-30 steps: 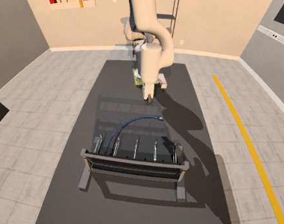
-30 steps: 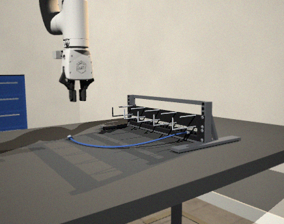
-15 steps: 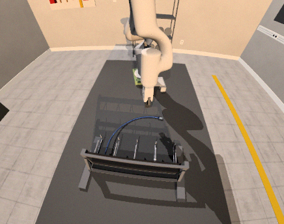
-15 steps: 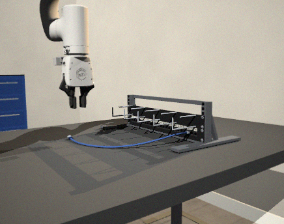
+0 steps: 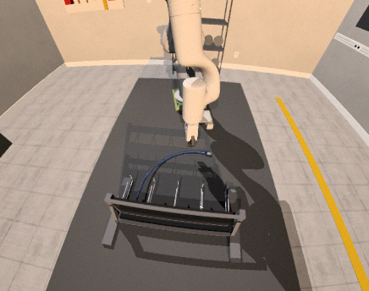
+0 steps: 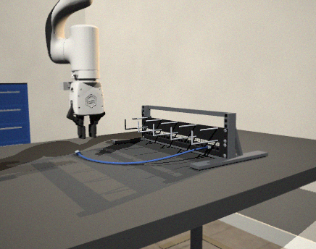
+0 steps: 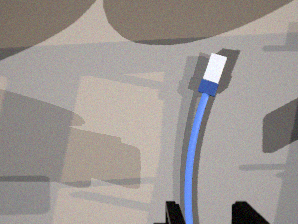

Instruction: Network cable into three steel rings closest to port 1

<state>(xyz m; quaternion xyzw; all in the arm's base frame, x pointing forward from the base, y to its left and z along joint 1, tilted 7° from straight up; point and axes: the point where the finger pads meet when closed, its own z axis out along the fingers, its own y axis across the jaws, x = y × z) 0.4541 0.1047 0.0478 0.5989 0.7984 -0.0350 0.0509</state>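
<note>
Now: hand 9 cm to the right of the clear plug, 9 cm above it and 1 cm past it. Round my hand: patch-panel rack 34 cm ahead, 2 cm below.
</note>
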